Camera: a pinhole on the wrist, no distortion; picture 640 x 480 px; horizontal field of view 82.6 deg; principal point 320.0 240.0 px. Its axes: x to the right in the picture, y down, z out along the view. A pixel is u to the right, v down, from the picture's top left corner.
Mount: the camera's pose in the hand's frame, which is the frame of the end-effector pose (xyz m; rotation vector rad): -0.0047 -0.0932 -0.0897 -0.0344 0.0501 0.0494
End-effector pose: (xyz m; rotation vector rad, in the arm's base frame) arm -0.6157 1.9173 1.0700 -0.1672 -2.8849 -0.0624
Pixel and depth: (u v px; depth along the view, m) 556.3 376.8 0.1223
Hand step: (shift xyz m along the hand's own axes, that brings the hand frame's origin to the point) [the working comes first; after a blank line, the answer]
In the camera's frame: 0.0793 0.0459 0.1223

0.0782 -0.0392 0.0268
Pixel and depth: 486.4 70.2 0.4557
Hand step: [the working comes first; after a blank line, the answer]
In the camera's frame: 0.2082 -0.2124 0.4557

0.2360 -0.2789 0.3616
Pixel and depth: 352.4 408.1 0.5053
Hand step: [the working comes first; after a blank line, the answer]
In the camera's frame: 0.0449 0.2332 0.5053

0.0533 0.1597 0.4047
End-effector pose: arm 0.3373 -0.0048 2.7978 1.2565 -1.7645 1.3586
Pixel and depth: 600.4 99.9 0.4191
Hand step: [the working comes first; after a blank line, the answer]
In the camera's frame: 0.3226 -0.1612 0.4191

0.3458 -0.2235 0.3175
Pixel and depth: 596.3 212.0 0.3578
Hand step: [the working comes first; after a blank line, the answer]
In the camera's frame: 0.2714 -0.0275 0.3578

0.2850 -0.0948 0.2545
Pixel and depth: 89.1 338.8 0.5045
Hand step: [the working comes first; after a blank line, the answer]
In the camera's frame: -0.3198 0.1368 0.5045

-0.3058 0.0458 0.4256
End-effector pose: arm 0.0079 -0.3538 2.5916 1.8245 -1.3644 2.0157
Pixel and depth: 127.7 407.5 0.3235
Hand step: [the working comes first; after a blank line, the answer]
In the camera's frame: -0.1708 0.1488 0.3235

-0.1666 0.0585 0.2370
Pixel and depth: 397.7 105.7 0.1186
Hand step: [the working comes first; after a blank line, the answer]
In the camera's frame: 0.0253 -0.0437 0.1186

0.0286 -0.1314 0.0288
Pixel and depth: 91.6 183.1 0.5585
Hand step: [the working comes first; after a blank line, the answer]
In the camera's frame: -0.3502 -0.0872 0.5585

-0.3222 -0.1774 0.4885
